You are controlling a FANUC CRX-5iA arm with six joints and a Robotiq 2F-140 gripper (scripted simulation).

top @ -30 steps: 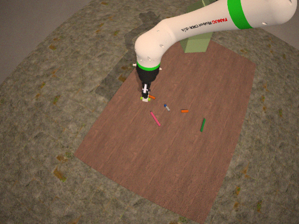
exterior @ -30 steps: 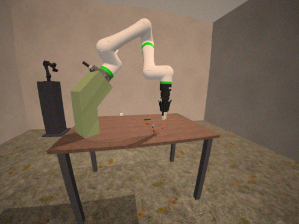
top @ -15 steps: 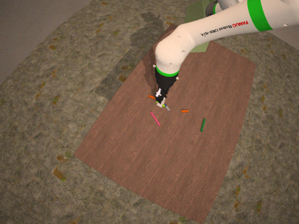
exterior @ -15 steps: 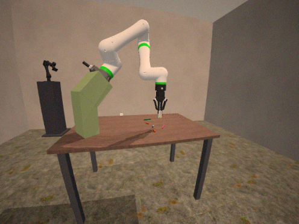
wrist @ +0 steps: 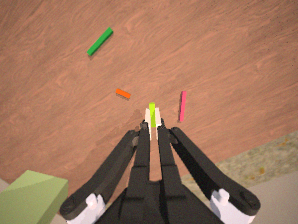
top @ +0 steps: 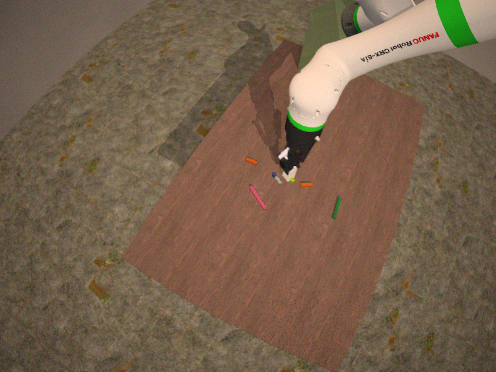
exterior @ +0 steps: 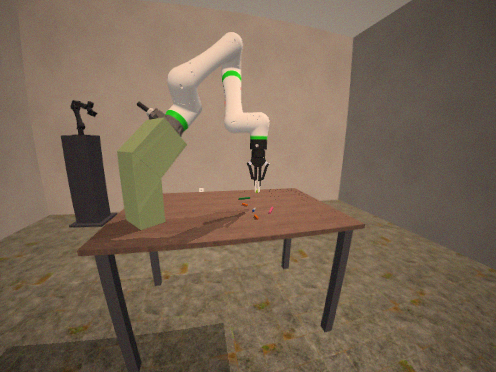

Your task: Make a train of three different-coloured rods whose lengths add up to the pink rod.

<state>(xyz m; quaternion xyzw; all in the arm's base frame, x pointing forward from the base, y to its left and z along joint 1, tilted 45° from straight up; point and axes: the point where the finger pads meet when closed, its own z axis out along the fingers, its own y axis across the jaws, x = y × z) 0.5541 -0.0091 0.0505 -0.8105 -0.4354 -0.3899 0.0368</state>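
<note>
My gripper is now 20 mm past the grey rod, 30 mm to the left of it and 130 mm above it. The rest, counted from my hand: blue rod: 30 mm behind, 50 mm to the right, 130 mm below; lime rod: 30 mm below; pink rod: 70 mm ahead, 60 mm to the right, 130 mm below.
</note>
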